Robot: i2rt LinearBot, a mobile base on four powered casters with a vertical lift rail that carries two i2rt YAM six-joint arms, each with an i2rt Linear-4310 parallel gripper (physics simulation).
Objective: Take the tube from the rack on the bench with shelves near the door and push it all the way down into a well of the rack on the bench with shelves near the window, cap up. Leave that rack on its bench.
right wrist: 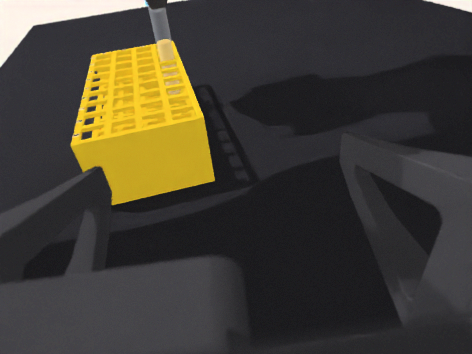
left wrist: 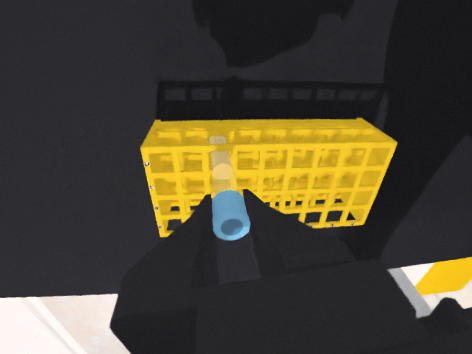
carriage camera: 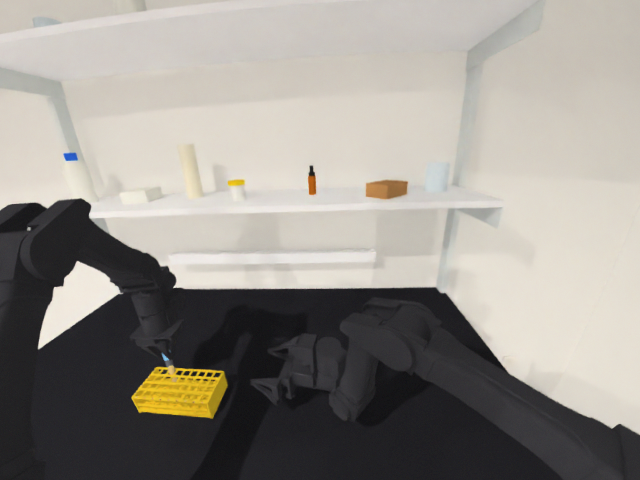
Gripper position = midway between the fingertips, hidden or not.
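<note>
Yellow tube rack (carriage camera: 198,398), also in the right wrist view (right wrist: 150,142) and the left wrist view (left wrist: 278,160). Clear tube with blue cap (left wrist: 230,219). My left gripper (left wrist: 227,200). My right gripper (carriage camera: 259,365), also in the right wrist view (right wrist: 224,163).
</note>
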